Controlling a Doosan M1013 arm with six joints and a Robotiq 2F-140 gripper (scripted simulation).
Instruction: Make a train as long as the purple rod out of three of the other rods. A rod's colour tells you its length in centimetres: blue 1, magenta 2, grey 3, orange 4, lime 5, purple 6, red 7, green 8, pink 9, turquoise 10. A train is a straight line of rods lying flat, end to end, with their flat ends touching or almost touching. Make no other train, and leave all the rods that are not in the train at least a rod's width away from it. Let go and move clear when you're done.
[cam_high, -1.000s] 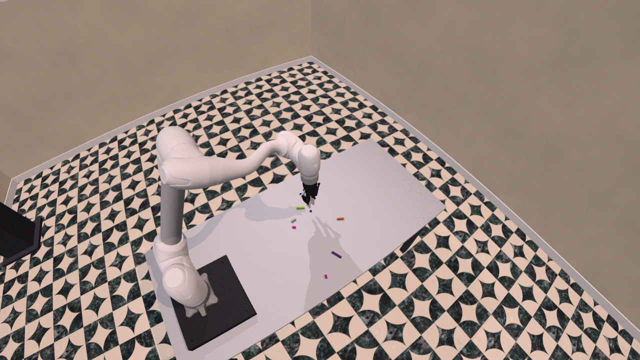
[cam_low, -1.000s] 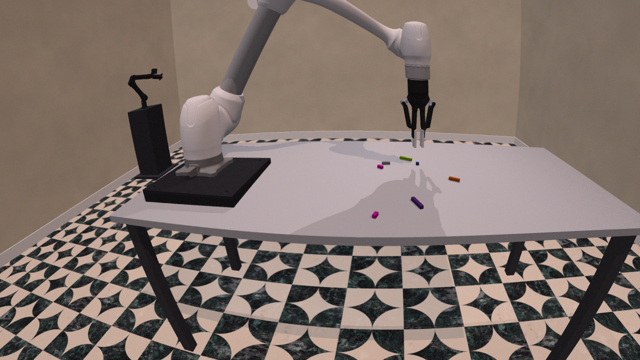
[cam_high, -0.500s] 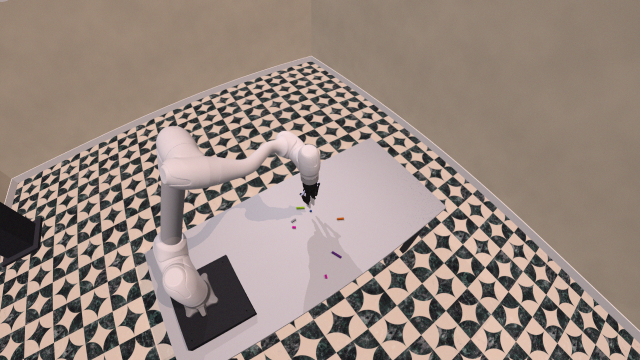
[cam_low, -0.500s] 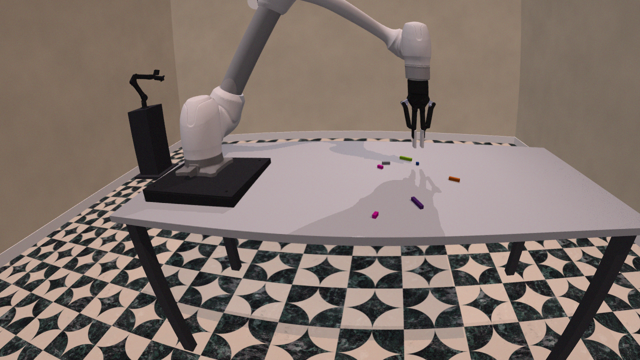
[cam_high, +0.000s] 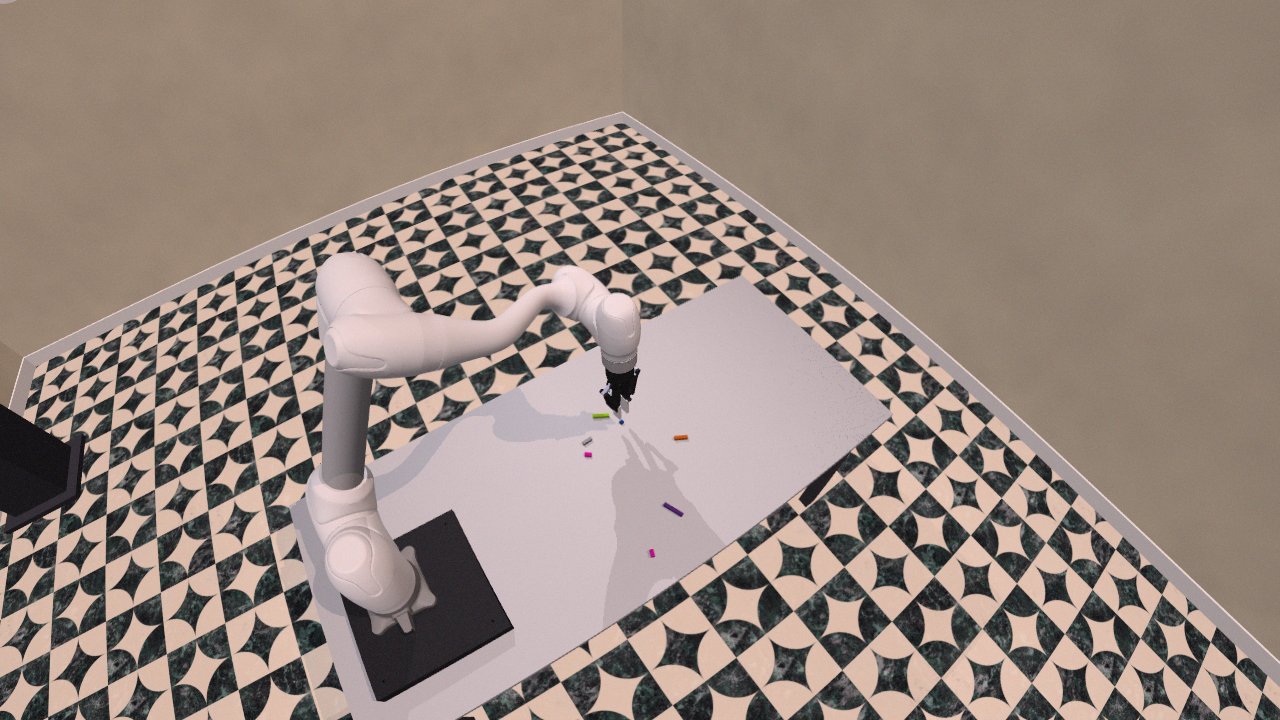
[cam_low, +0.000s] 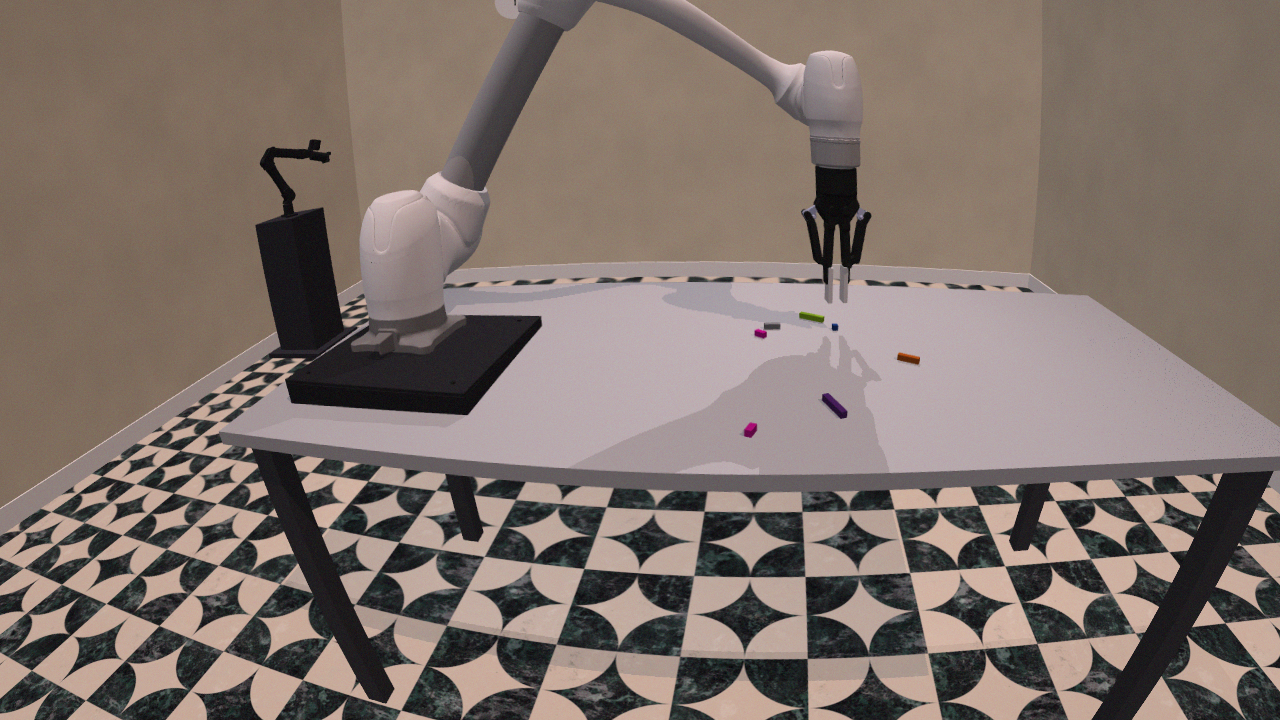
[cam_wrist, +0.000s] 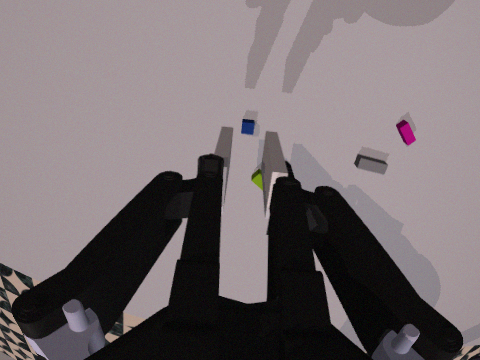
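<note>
Right now my hand is 8 cm above the small blue rod. Also, from my hand: grey rod 12 cm behind, 8 cm below; lime rod 4 cm behind, 5 cm to the left, 8 cm below; orange rod 11 cm ahead, 14 cm to the right, 8 cm below.
</note>
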